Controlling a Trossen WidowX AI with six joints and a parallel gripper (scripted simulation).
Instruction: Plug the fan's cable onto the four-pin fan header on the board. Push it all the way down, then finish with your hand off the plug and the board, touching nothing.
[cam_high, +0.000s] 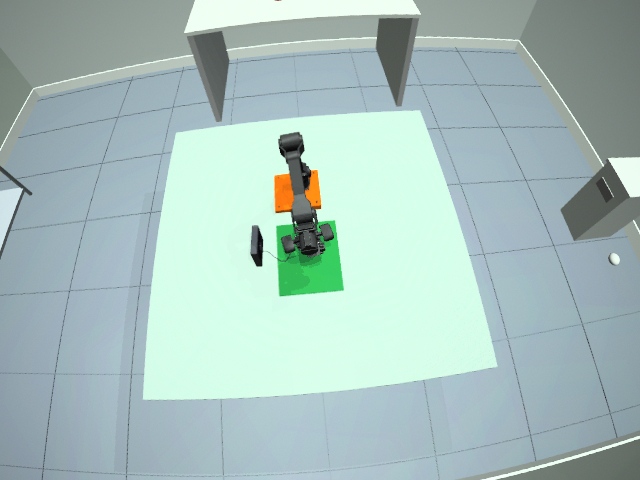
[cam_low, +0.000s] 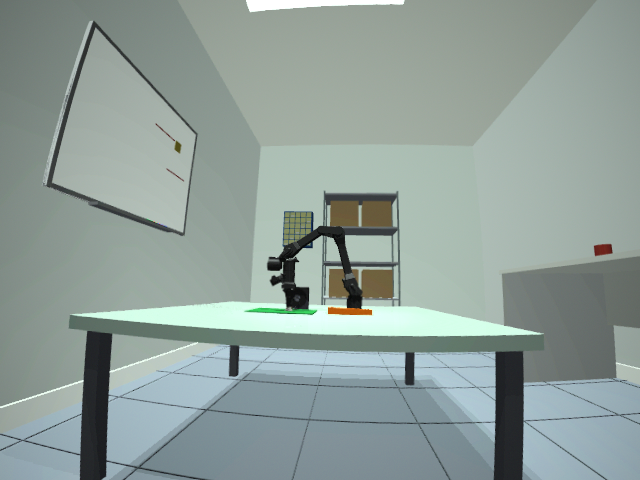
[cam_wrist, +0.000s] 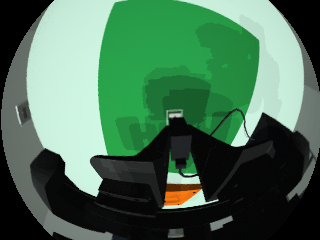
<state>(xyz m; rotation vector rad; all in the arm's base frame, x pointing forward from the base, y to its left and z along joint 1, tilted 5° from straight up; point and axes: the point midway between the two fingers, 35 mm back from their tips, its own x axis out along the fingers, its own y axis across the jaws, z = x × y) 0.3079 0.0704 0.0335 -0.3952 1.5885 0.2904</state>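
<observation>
Now: gripper tip 30 mm above the white four-pin header and 10 mm past it. Round my gripper tip: black plug 10 mm behind, 10 mm above; then green board 50 mm below, 20 mm ahead; then black fan 190 mm to the right, 20 mm ahead, 20 mm above.
</observation>
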